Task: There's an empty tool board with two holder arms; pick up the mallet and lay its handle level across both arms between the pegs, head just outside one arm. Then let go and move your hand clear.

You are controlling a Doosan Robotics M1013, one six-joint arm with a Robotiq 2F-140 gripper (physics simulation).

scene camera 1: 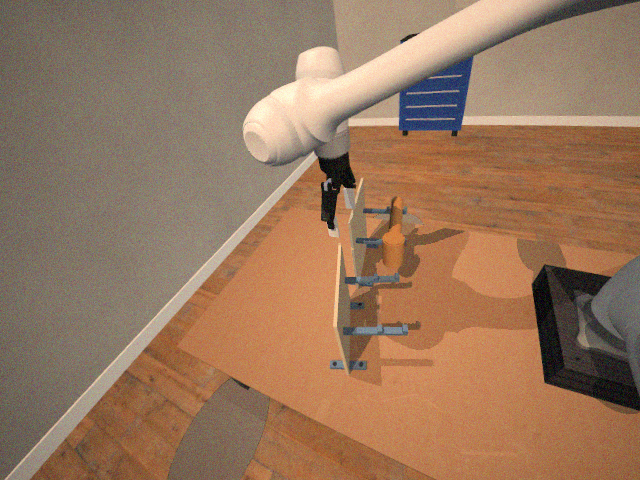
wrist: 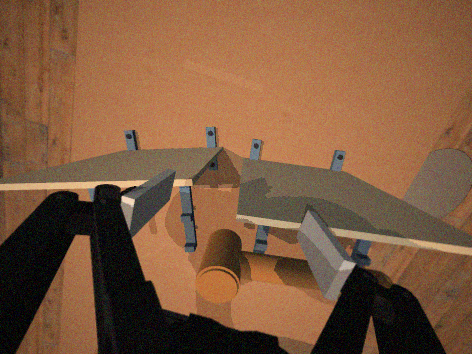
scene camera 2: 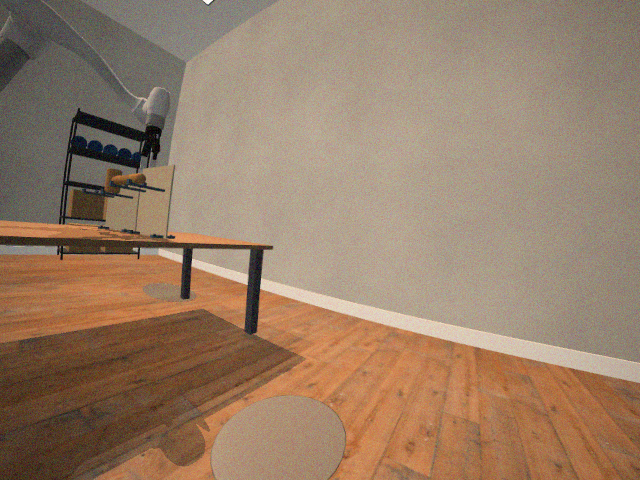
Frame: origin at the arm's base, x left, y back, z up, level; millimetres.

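Seen in the pictures: gripper, between the fingertips: [scene camera 1: 343, 221] [wrist: 238, 204]; arm's base, origin of its link: [scene camera 1: 615, 330].
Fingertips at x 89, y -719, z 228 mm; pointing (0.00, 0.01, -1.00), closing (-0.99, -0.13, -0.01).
Note:
Offsets run from my fingertips to a thing's middle. "spot": to the spot under its first point. Level surfaces: height alone.
The orange mallet, its upright cylindrical head @(spot: dx +1, dy +153, dz -69 mm) [scene camera 1: 392, 251] [scene camera 2: 112, 180] [wrist: 218, 284] and level handle [scene camera 1: 395, 212] [scene camera 2: 132, 179] [wrist: 272, 269] showing, lies across the two blue arms of one upright board @(dx -148, dy +33, dz -170 mm) [scene camera 1: 358, 227] [scene camera 2: 157, 204] [wrist: 295, 192]. Its head is outside the arm nearer the other board. That other board @(dx +148, dy +121, dz -185 mm) [scene camera 1: 339, 304] [scene camera 2: 121, 212] [wrist: 125, 165] is empty, with two blue pegged arms [scene camera 1: 374, 330] [scene camera 1: 373, 279] [wrist: 187, 217]. My gripper [scene camera 1: 341, 215] [scene camera 2: 148, 161] [wrist: 238, 204] is open and empty, pointing down above and on the back side of the mallet's board.
Both boards stand on blue feet on the orange-brown table @(dz -332 mm) [scene camera 1: 439, 413] [scene camera 2: 222, 241] [wrist: 250, 65]. The black robot base [scene camera 1: 547, 335] is at the right in scene camera 1. A blue drawer cabinet [scene camera 1: 431, 111] and a black shelf rack [scene camera 2: 66, 170] stand beyond the table.

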